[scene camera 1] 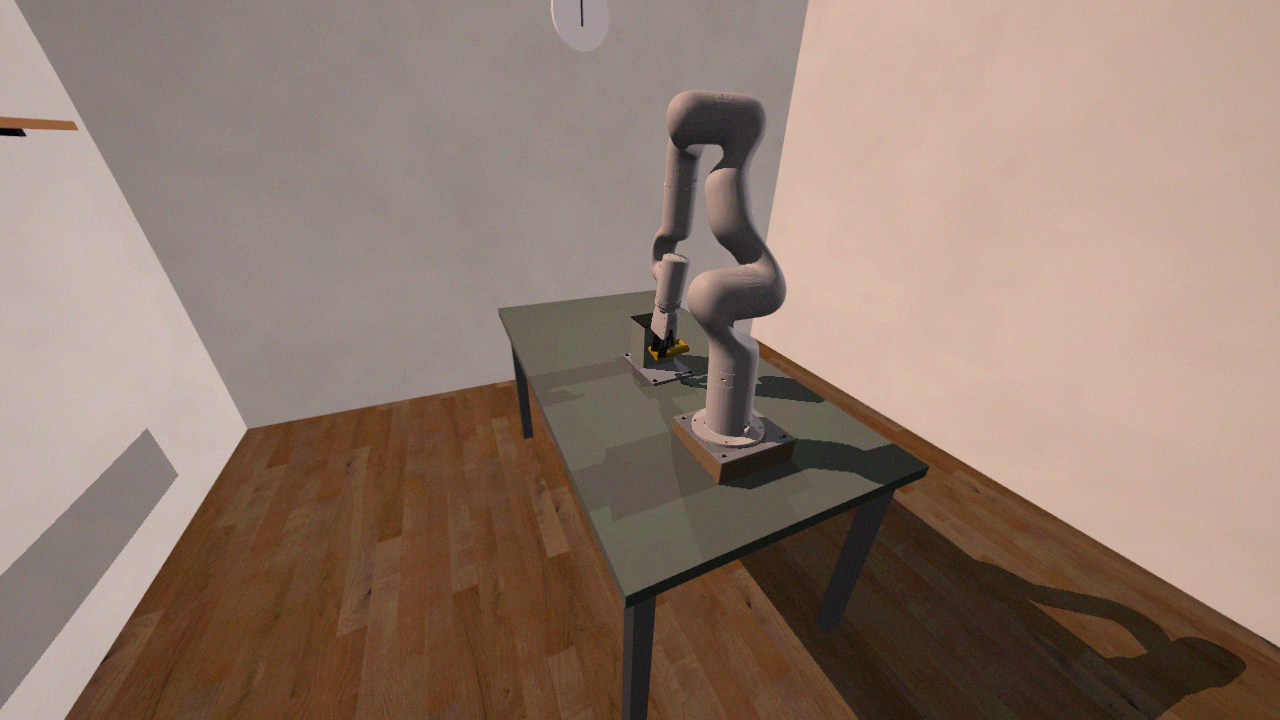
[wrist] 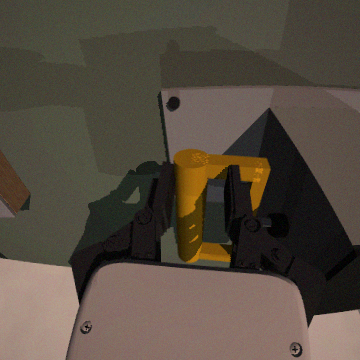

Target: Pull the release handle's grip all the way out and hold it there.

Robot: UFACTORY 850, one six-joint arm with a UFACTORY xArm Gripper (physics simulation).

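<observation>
The release handle's yellow grip (scene camera 1: 668, 350) (wrist: 190, 205) is a round bar joined by two arms to a yellow back piece. In the wrist view a short metal rod runs from the back piece into a dark round collar (wrist: 278, 225) on the box. My gripper (scene camera 1: 663, 347) (wrist: 199, 175) is partly open with its fingers on either side of the bar. The left finger is close beside the bar; a gap shows between the bar and the right finger, which reaches inside the handle's loop. The bar is not clamped.
The dark-topped box (scene camera 1: 638, 340) stands on a light base plate (scene camera 1: 657, 377) (wrist: 215, 115) with bolts at its corners. Both are on the green table (scene camera 1: 590, 438). The arm's wood-sided base (scene camera 1: 699, 452) (wrist: 9, 182) is nearer the table's front end.
</observation>
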